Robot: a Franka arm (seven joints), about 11 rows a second.
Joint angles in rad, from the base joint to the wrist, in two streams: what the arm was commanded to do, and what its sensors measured. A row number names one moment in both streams.
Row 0, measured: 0.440 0.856 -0.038 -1.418 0.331 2.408 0.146
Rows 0 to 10, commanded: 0.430 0.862 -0.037 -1.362 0.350 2.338 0.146; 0.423 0.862 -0.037 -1.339 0.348 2.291 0.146; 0.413 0.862 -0.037 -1.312 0.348 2.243 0.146; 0.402 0.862 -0.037 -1.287 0.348 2.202 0.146; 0.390 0.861 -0.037 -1.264 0.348 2.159 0.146; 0.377 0.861 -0.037 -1.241 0.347 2.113 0.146; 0.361 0.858 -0.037 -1.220 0.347 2.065 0.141; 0.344 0.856 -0.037 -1.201 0.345 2.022 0.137; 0.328 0.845 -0.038 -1.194 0.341 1.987 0.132; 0.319 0.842 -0.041 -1.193 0.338 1.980 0.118; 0.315 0.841 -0.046 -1.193 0.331 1.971 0.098
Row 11, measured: 0.334 0.849 -0.046 -1.205 0.331 2.008 0.134
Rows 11 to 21, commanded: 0.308 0.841 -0.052 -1.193 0.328 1.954 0.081; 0.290 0.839 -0.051 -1.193 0.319 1.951 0.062; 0.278 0.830 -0.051 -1.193 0.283 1.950 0.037; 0.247 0.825 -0.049 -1.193 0.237 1.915 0.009; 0.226 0.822 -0.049 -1.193 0.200 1.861 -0.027; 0.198 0.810 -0.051 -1.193 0.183 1.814 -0.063; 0.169 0.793 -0.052 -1.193 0.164 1.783 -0.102; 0.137 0.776 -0.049 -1.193 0.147 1.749 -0.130; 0.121 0.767 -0.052 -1.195 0.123 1.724 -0.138; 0.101 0.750 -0.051 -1.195 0.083 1.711 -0.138; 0.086 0.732 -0.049 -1.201 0.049 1.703 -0.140
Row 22, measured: 0.117 0.782 -0.066 -1.182 0.126 1.733 -0.131
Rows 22 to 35, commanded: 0.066 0.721 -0.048 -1.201 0.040 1.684 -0.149; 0.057 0.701 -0.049 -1.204 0.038 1.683 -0.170; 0.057 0.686 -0.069 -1.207 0.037 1.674 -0.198; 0.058 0.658 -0.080 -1.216 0.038 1.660 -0.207; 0.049 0.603 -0.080 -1.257 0.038 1.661 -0.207; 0.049 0.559 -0.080 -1.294 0.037 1.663 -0.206; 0.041 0.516 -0.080 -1.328 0.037 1.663 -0.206; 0.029 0.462 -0.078 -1.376 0.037 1.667 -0.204; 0.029 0.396 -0.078 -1.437 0.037 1.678 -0.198; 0.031 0.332 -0.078 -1.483 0.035 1.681 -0.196; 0.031 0.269 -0.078 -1.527 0.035 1.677 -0.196; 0.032 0.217 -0.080 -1.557 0.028 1.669 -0.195; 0.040 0.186 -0.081 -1.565 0.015 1.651 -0.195; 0.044 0.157 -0.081 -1.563 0.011 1.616 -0.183
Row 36, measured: 0.039 0.268 -0.090 -1.478 0.044 1.642 -0.193
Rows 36 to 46, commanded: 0.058 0.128 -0.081 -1.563 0.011 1.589 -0.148; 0.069 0.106 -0.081 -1.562 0.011 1.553 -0.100; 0.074 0.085 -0.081 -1.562 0.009 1.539 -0.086; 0.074 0.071 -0.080 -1.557 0.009 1.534 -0.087; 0.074 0.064 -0.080 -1.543 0.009 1.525 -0.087; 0.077 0.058 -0.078 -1.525 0.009 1.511 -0.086; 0.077 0.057 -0.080 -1.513 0.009 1.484 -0.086; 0.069 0.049 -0.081 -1.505 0.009 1.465 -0.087; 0.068 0.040 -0.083 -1.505 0.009 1.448 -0.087; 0.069 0.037 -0.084 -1.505 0.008 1.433 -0.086; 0.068 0.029 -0.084 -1.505 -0.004 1.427 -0.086
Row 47, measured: 0.071 0.055 -0.088 -1.503 0.026 1.454 -0.104
